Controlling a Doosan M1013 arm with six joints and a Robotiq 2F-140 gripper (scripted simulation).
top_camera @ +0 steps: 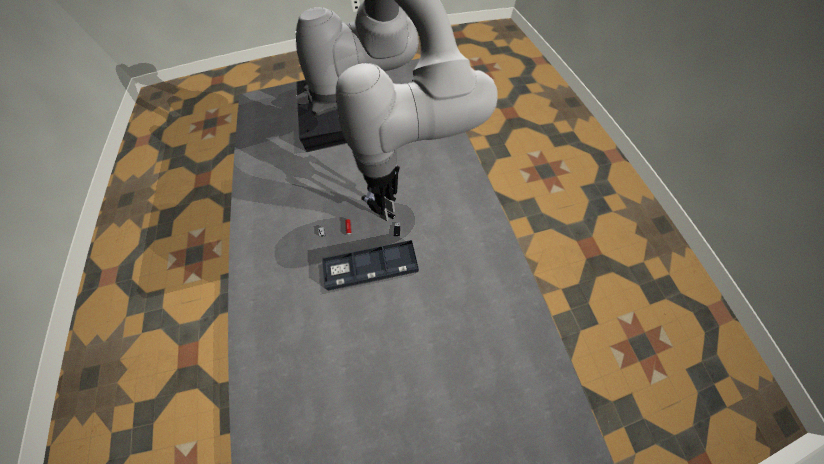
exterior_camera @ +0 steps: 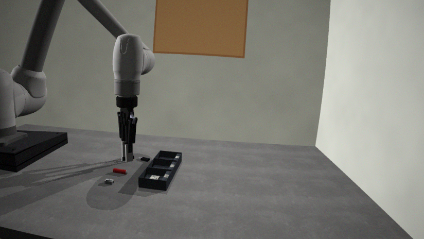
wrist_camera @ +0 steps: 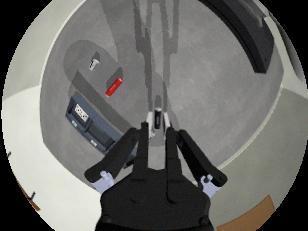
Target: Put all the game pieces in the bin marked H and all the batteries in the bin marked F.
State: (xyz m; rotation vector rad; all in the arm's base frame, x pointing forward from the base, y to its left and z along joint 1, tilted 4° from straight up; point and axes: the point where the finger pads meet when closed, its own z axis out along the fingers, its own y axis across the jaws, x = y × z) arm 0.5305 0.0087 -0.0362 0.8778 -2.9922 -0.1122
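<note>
Right now my hand is 3 cm above the black battery. From my hand the other things lie so: black three-compartment bin (14 cm ahead, 10 cm to the right, 2 cm below); silver-grey thing (2 cm behind, 20 cm to the right, 3 cm below); red battery (12 cm to the right, 3 cm below).
</note>
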